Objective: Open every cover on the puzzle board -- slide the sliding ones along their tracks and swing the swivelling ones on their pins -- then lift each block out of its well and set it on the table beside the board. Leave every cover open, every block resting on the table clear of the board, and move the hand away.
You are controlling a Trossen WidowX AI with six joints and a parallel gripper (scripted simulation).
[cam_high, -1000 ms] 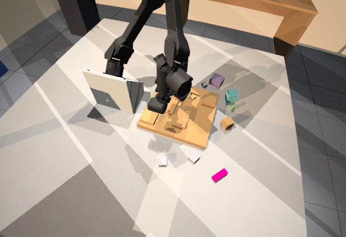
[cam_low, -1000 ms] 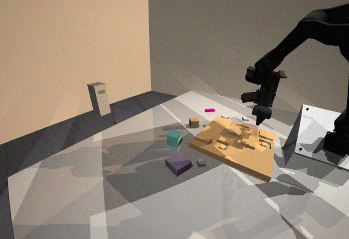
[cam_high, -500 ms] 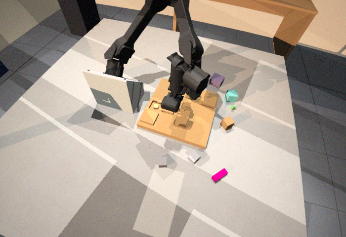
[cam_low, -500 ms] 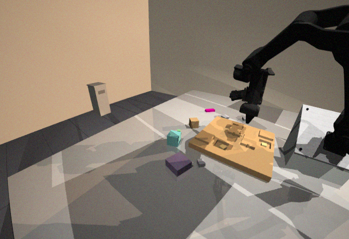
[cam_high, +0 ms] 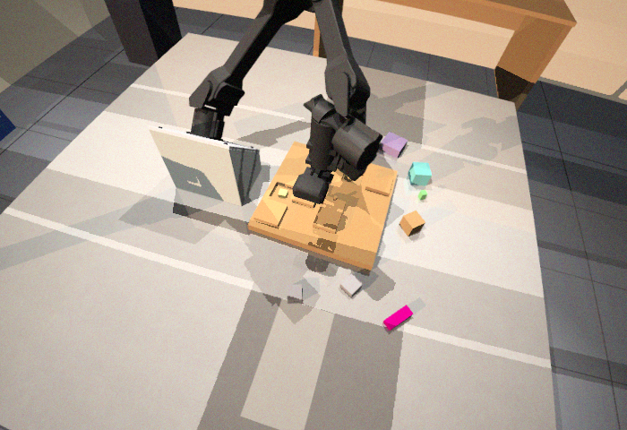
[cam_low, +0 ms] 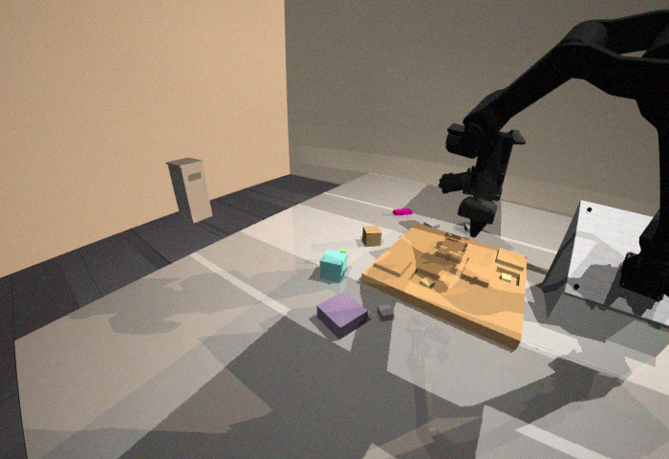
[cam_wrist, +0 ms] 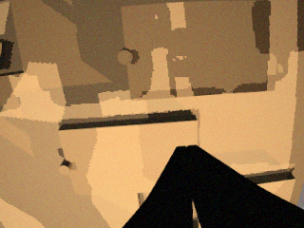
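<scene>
Now: gripper tip 60 mm above the puzzle board, 30 mm to the right of it and 20 mm short of it. Also, from my gripper tip: grey tile 220 mm to the right, 80 mm below, 30 mm ahead; then brown cube 230 mm ahead, 60 mm below, 40 mm to the left; then small grey cube 240 mm to the left, 80 mm below, 80 mm ahead.
</scene>
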